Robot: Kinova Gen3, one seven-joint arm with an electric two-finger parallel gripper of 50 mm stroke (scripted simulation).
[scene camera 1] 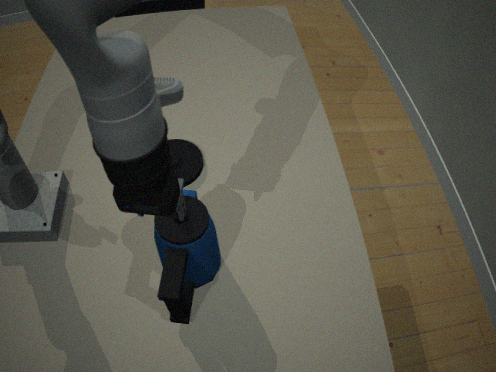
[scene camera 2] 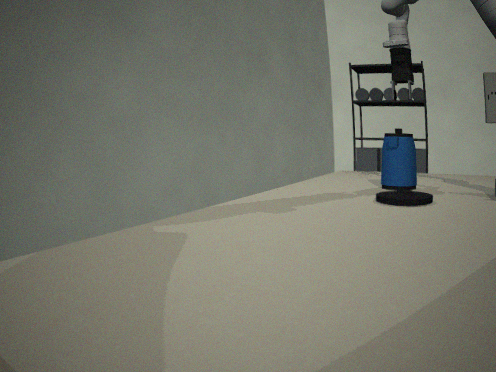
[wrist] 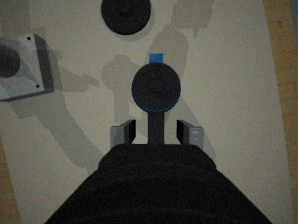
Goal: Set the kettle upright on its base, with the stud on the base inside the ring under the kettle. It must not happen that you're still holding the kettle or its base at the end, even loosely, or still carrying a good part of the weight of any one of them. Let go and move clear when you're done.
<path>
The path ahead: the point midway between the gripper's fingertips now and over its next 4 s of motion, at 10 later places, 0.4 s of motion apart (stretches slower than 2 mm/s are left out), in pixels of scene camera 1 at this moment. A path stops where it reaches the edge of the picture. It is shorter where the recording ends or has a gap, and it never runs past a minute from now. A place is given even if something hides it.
My gripper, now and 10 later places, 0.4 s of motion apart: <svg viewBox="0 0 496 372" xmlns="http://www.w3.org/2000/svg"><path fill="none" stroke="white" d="M161 212L162 215L164 227L170 244L172 253L174 254L174 254L174 254L176 257L178 260L177 259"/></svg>
</path>
